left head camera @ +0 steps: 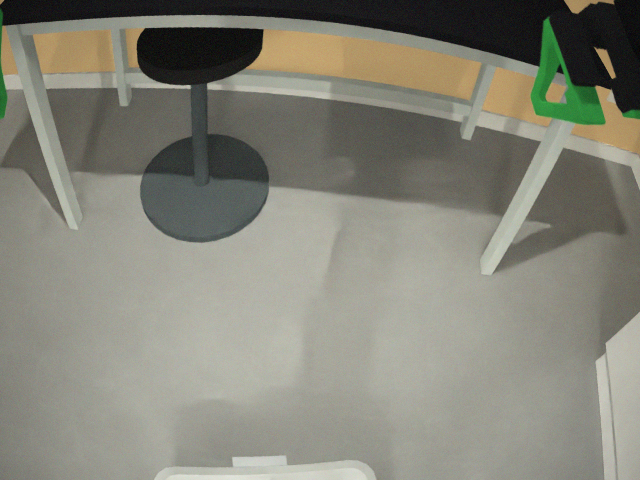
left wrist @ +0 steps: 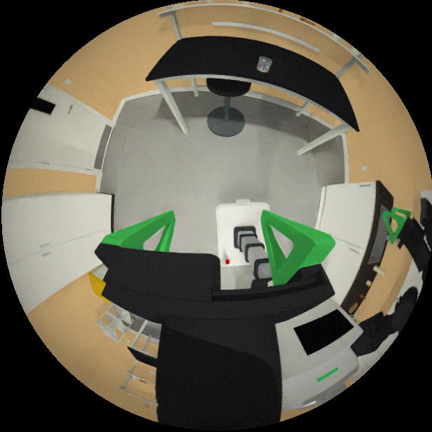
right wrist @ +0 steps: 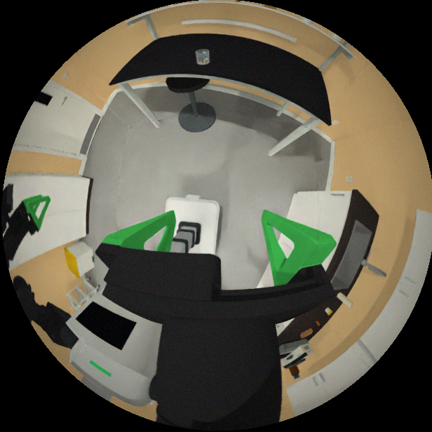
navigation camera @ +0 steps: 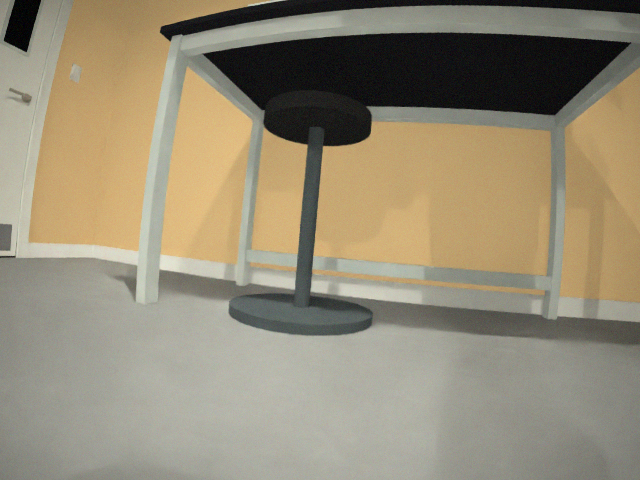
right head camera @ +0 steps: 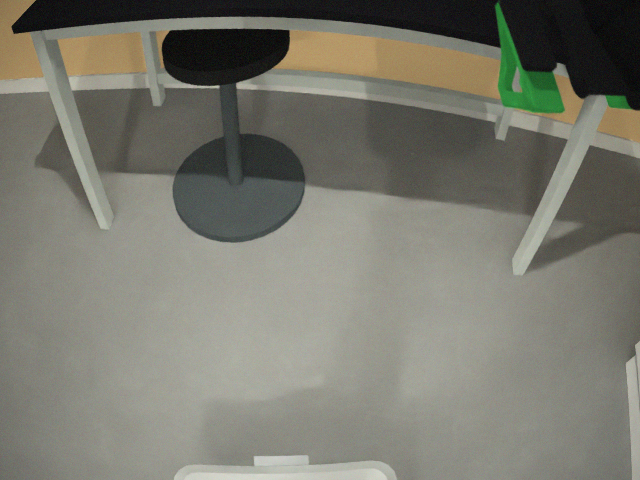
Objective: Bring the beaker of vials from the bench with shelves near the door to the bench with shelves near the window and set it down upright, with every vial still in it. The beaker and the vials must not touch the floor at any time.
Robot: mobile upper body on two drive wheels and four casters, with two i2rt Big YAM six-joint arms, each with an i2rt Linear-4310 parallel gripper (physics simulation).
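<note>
The clear beaker of vials (left wrist: 264,64) (right wrist: 202,57) stands upright on the black-topped bench (left wrist: 210,57) (right wrist: 260,62) (left head camera: 336,12) (right head camera: 361,12) with shelves. It does not show in the head views. The separate vials are too small to tell apart. My left gripper (left wrist: 217,214) is open and empty, well short of the bench; one of its green fingers shows at the left edge of the left head view. My right gripper (right wrist: 218,214) (right head camera: 581,103) is open and empty, also away from the beaker. The bench near the window cannot be identified.
A round black stool (left head camera: 201,56) (right head camera: 227,56) (navigation camera: 317,116) stands partly under the bench. The door (left wrist: 62,130) (navigation camera: 25,129) is at the left. White cabinets (left wrist: 345,225) (right wrist: 320,215) stand at the right, others (left wrist: 60,240) at the left. A shelved unit with a dark top (left wrist: 142,356) shows at the lower left.
</note>
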